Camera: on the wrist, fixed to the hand. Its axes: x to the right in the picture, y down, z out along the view.
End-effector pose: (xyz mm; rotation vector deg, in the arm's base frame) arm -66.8 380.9 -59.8 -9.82 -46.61 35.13
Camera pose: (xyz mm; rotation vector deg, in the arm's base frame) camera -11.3 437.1 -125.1 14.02 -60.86 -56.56
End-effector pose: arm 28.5 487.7 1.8 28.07 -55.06 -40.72
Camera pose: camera 128.6 509.4 -1.2 45.27 -30.69 -134.08
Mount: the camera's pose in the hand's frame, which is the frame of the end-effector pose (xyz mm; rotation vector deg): 20.4 45.2 -89.7 -20.40 -16.48 -88.59
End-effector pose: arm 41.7 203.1 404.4 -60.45 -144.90 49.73
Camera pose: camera 92.9 280.9 447.2 61.45 -153.26 3.81
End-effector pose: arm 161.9 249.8 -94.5 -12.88 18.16 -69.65
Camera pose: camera 176.1 245.6 -195.9 -61.36 2.74 -148.74
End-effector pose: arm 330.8 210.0 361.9 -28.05 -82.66 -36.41
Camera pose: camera 428.2 182.4 378.1 24.45 -104.58 -121.29
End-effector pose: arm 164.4 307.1 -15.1 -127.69 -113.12 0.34
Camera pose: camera 221.5 311.4 69.9 11.86 162.45 10.67
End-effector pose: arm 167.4 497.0 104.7 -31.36 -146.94 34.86
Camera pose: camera 207.8 572.6 161.0 81.77 -138.46 -20.38
